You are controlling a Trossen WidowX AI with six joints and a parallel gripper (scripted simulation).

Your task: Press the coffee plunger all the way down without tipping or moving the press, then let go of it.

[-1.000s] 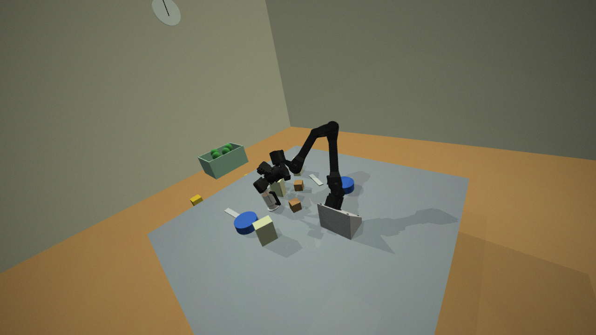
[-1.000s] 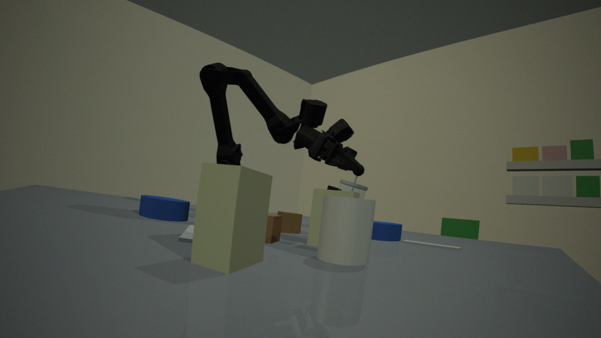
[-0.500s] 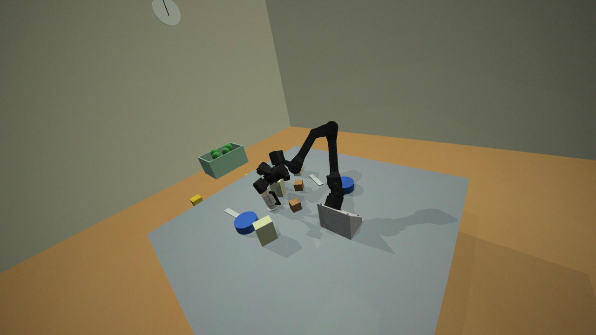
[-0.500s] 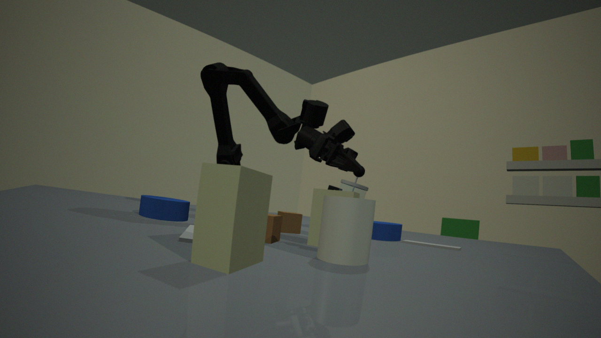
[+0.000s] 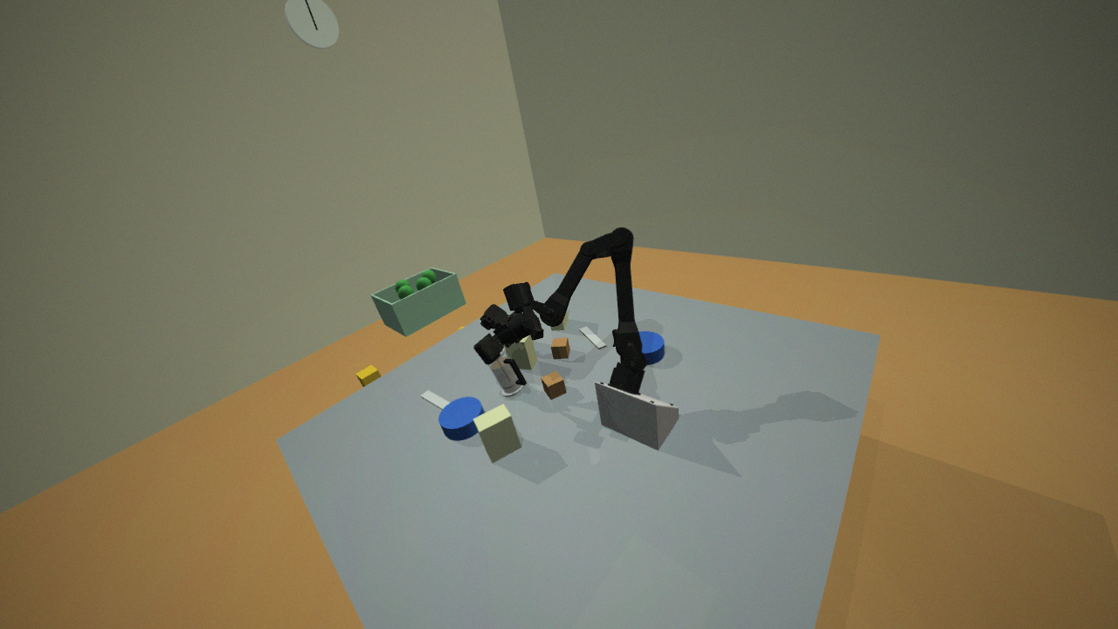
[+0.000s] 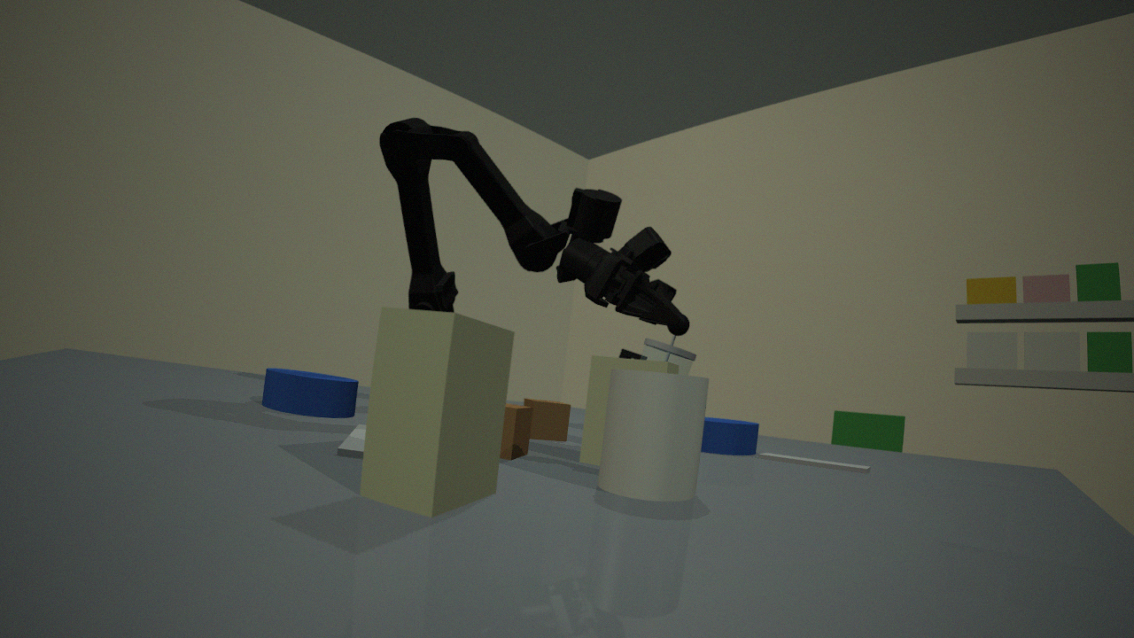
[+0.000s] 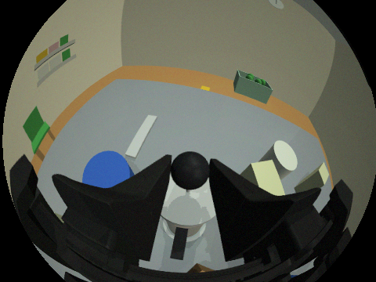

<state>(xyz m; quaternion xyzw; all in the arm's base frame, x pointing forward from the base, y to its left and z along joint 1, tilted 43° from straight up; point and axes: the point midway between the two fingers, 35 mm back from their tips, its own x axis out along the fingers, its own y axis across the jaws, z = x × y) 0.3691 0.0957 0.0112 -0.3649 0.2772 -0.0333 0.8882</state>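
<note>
Right now the coffee press is 4 cm behind my gripper tip, 1 cm to the right of it and 8 cm below it.
</note>
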